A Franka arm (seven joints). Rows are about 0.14 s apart.
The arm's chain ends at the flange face. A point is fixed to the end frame.
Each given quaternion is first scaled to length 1.
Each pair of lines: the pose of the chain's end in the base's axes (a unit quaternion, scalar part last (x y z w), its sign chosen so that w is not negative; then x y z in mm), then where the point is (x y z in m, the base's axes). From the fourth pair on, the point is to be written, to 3 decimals.
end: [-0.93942 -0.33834 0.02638 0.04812 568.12 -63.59 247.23]
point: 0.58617 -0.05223 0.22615
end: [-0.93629 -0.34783 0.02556 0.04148 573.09 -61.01 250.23]
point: 0.59105 -0.04952 0.22914
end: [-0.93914 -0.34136 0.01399 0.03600 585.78 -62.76 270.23]
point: 0.60443 -0.05160 0.24957
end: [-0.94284 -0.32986 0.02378 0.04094 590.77 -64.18 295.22]
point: 0.609 -0.053 0.274
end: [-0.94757 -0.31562 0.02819 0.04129 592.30 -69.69 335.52]
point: 0.611 -0.060 0.314
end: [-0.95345 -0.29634 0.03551 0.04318 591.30 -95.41 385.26]
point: 0.610 -0.086 0.364
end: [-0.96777 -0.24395 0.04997 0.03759 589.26 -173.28 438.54]
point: 0.608 -0.166 0.416
